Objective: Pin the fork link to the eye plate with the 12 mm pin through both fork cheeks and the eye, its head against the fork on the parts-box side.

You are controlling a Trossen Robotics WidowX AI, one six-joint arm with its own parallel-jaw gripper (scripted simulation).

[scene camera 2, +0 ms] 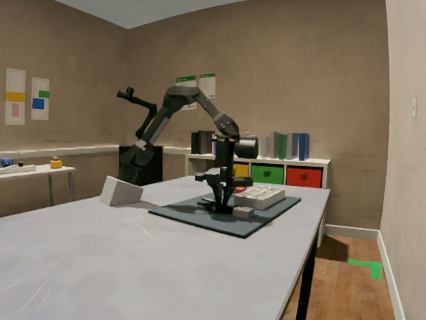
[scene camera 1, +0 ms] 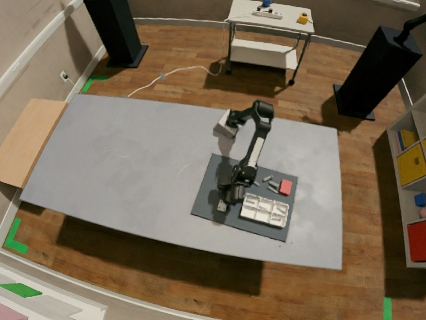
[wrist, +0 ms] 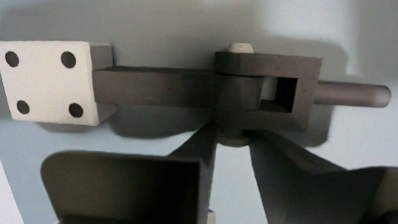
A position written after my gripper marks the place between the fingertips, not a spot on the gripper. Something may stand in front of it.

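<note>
There's a fork link (wrist: 290, 111) that I can see, and an eye plate (wrist: 155, 86) as well. You'd find my gripper (wrist: 232, 129) in that same view, and scene camera 2 shows me the gripper (scene camera 2: 221, 206) too.
</note>
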